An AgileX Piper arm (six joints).
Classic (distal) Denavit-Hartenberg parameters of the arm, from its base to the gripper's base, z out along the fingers. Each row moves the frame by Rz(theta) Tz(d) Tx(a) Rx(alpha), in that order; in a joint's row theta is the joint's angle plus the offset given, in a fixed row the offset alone. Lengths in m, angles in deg.
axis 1: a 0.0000, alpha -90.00, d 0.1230, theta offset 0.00
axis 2: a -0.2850, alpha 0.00, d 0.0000, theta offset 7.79
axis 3: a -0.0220, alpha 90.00, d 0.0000, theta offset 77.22
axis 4: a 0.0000, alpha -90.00, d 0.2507, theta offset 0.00
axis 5: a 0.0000, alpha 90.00, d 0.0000, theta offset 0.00
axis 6: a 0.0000, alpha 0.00, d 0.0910, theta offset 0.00
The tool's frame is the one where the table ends.
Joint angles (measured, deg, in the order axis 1, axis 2, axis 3, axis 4, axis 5, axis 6), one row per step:
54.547 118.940 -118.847 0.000 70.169 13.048
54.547 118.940 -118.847 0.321 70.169 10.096
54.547 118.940 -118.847 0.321 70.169 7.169
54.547 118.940 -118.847 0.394 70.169 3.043
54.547 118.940 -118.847 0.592 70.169 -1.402
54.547 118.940 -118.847 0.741 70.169 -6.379
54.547 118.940 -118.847 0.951 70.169 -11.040
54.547 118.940 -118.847 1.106 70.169 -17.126
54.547 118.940 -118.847 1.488 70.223 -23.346
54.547 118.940 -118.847 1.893 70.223 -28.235
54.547 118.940 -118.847 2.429 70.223 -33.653
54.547 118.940 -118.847 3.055 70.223 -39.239
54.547 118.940 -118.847 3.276 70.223 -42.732
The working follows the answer.
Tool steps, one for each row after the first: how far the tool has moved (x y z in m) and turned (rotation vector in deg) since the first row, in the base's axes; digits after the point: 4 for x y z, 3 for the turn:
-0.0004 0.0003 0.0000 -0.524 -0.750 2.709
-0.0004 0.0003 0.0000 -1.228 -1.752 5.367
-0.0005 0.0003 0.0000 -2.174 -3.109 9.121
-0.0007 0.0005 0.0000 -3.108 -4.486 13.174
-0.0009 0.0006 0.0000 -4.193 -6.092 17.706
-0.0012 0.0008 0.0000 -5.149 -7.555 21.954
-0.0013 0.0010 0.0000 -6.472 -9.561 27.491
-0.0019 0.0012 0.0000 -7.667 -11.443 33.170
-0.0024 0.0016 0.0000 -8.473 -12.916 37.632
-0.0030 0.0020 0.0000 -9.267 -14.530 42.576
-0.0038 0.0026 0.0001 -9.988 -16.199 47.669
-0.0040 0.0028 0.0001 -10.577 -17.351 50.839

Tool pose at each row, in the base's axes (x y z in m, rotation vector in deg; rounded; the steps above come from the unrounded poses):
0.2647 0.3718 0.3121 -56.093 148.059 19.306
0.2643 0.3721 0.3121 -59.783 146.465 18.921
0.2643 0.3721 0.3121 -63.403 144.659 18.144
0.2643 0.3721 0.3121 -68.423 142.009 17.126
0.2640 0.3723 0.3121 -73.718 139.023 16.168
0.2638 0.3724 0.3121 -79.503 135.436 14.989
0.2636 0.3726 0.3121 -84.776 131.899 13.965
0.2634 0.3727 0.3121 -91.442 126.961 12.454
0.2629 0.3730 0.3121 -98.013 121.695 11.174
0.2624 0.3734 0.3121 -102.944 117.321 10.318
0.2617 0.3738 0.3121 -108.181 112.264 9.482
0.2610 0.3744 0.3122 -113.316 106.819 8.714
0.2607 0.3746 0.3122 -116.402 103.266 7.995

